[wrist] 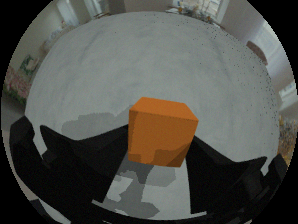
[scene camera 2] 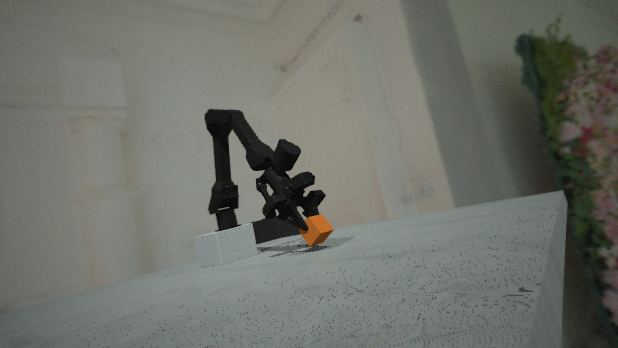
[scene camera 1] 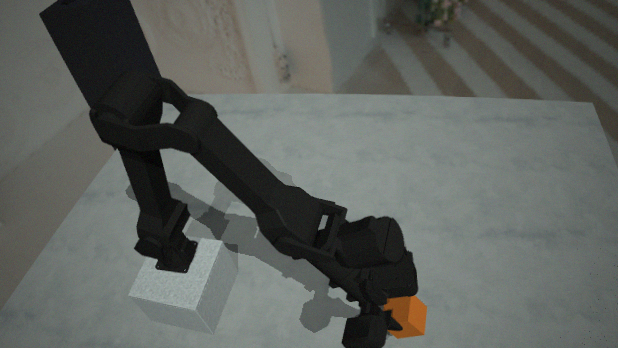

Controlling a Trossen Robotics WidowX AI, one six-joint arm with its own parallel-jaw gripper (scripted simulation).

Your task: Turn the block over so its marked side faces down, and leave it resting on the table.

Scene:
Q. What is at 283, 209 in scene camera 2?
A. The gripper.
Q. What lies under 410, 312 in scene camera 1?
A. An orange block.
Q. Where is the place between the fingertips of the gripper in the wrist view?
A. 159, 132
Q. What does the gripper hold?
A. An orange block.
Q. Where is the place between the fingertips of the gripper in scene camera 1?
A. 402, 314

